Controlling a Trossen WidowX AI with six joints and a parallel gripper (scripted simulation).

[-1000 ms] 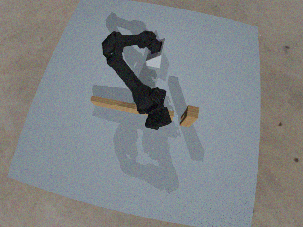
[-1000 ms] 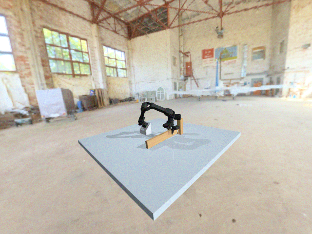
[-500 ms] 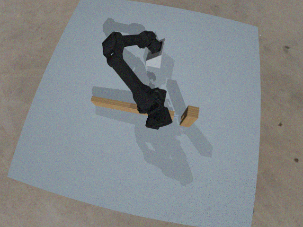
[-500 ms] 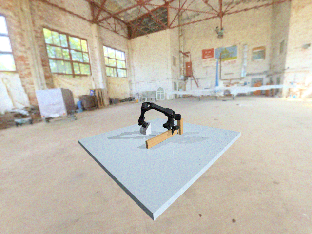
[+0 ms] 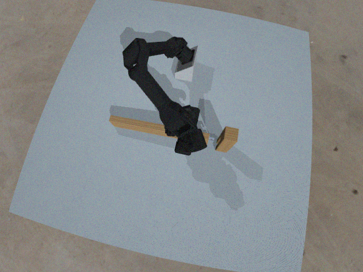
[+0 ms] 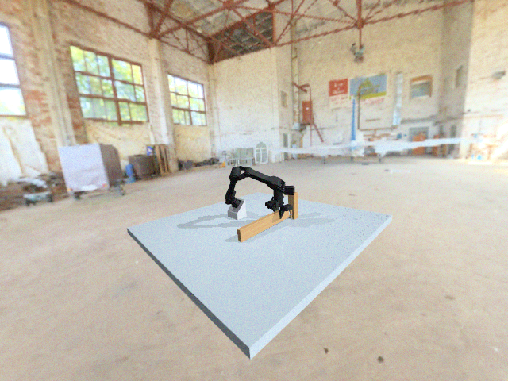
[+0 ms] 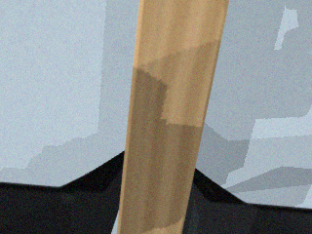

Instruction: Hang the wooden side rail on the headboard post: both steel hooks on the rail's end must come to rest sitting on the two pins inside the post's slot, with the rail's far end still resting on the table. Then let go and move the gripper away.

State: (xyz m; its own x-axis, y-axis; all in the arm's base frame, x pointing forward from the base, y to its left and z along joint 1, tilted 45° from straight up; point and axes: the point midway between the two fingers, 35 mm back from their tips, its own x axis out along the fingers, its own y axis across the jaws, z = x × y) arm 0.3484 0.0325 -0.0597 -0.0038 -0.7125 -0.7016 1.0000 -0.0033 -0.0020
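Right now my gripper tip is 15 cm to the right of the headboard post and 4 cm below it.
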